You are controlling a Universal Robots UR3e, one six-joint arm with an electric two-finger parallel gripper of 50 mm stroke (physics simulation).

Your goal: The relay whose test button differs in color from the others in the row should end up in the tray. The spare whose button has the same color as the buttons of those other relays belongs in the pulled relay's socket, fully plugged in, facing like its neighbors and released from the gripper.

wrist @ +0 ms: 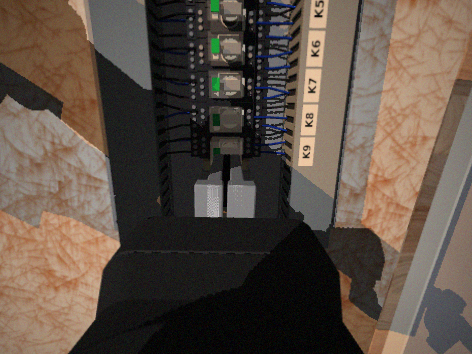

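Observation:
A row of clear-cased relays runs down the rail, each with a green button on its left side. They are the relay beside label K5, the one beside K6, the one beside K7, the shaded one beside K8 and the shaded one beside K9. My gripper is shut and empty. Its fingertips are at the lower edge of the K9 relay and hide part of it; whether they touch it I cannot tell. The tray and the spares cannot be made out in this view.
Black and blue wires run from the sockets to the wire ducts on both sides. The right duct carries the labels K5 to K9. A dark duct stands at the left. A long pale raised edge slants along the far right. Dark shadows cross the scene.

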